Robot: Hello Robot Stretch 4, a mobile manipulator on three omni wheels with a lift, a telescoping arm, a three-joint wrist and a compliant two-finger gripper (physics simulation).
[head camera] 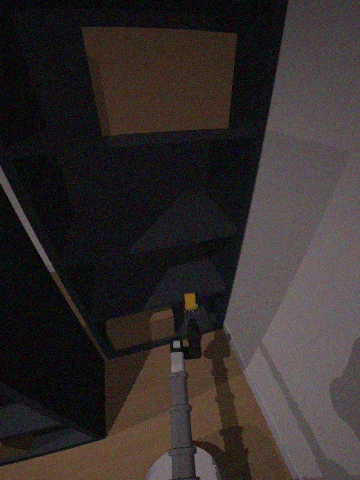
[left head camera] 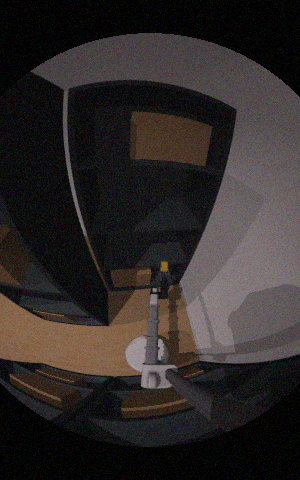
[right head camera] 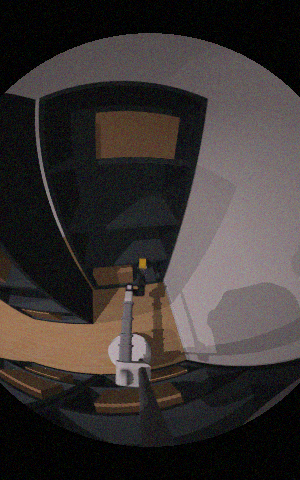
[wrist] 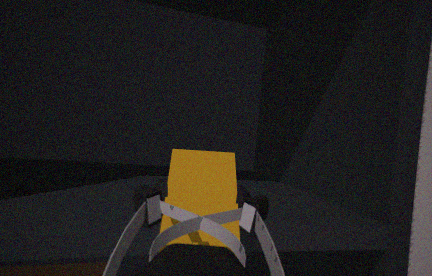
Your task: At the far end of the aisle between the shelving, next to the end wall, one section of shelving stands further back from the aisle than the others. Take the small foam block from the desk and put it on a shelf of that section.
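Places are measured from the robot's base along level axes (x ahead, y left, z up), in centimetres.
Pixels of known places: gripper, fingertip midpoint: (head camera: 189, 298) (left head camera: 163, 264) (right head camera: 142, 261) (wrist: 202, 197).
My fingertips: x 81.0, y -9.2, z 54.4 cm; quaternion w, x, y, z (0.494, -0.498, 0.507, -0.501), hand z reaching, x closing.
Behind a point stands the place of what it marks.
The yellow foam block (head camera: 190, 300) @[x 78.6, y -9.3, z 56.1 cm] (left head camera: 164, 266) @[x 78.0, y -9.8, z 55.4 cm] (right head camera: 143, 263) @[x 78.2, y -10.4, z 55.5 cm] (wrist: 202, 172) @[x 79.6, y -9.0, z 57.0 cm] is held between the fingers of my gripper (head camera: 190, 308) (wrist: 202, 197) @[x 81.0, y -9.2, z 54.4 cm], which is shut on it. The set-back shelving section (head camera: 170, 138) @[x 83.2, y -1.6, z 140.1 cm] (left head camera: 150, 84) @[x 80.2, y 12.5, z 185.2 cm] (right head camera: 122, 84) @[x 81.5, y 7.7, z 185.0 cm] is dark and stands beside the pale end wall. In the head view the block overlaps the front part of a low shelf board (head camera: 165, 285) @[x 95.5, y 5.3, z 50.6 cm], near the section's right side. In the wrist view the block shows against that board (wrist: 320, 220) @[x 89.8, y -25.1, z 50.5 cm] and the dark back. I cannot tell whether it touches the board. The desk does not show.
The end wall (head camera: 300, 200) @[x 66.9, y -44.4, z 123.1 cm] (wrist: 422, 175) @[x 91.3, y -39.3, z 57.5 cm] runs close on the right. A dark shelving side (head camera: 50, 340) @[x 47.4, y 48.8, z 78.2 cm] juts forward on the left. A large brown box (head camera: 165, 80) @[x 85.1, y -0.7, z 156.6 cm] stands on an upper shelf. Brown boxes (head camera: 130, 330) @[x 78.6, y 30.3, z 26.8 cm] sit low, left of the gripper. Other shelving with boxes (left head camera: 45, 390) lies behind.
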